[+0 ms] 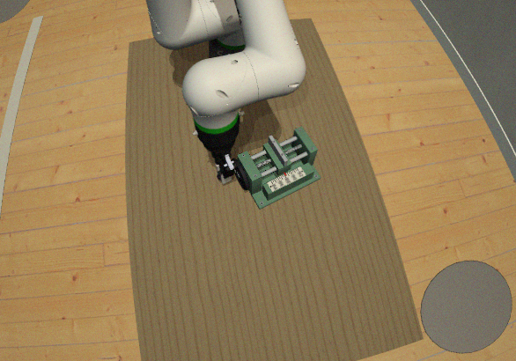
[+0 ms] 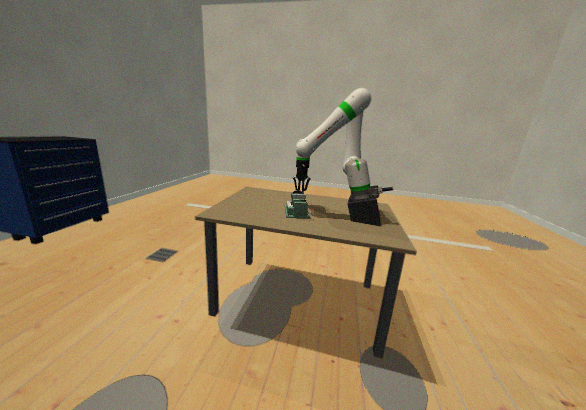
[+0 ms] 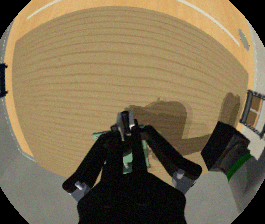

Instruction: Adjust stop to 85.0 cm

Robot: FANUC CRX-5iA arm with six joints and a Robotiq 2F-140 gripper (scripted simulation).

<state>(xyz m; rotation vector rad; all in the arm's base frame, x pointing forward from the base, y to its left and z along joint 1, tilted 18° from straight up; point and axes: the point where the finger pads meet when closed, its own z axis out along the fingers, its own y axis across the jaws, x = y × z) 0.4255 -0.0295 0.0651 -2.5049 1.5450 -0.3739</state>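
My hand is 30 mm past the stop block, 150 mm to the right of it and 20 mm below it.
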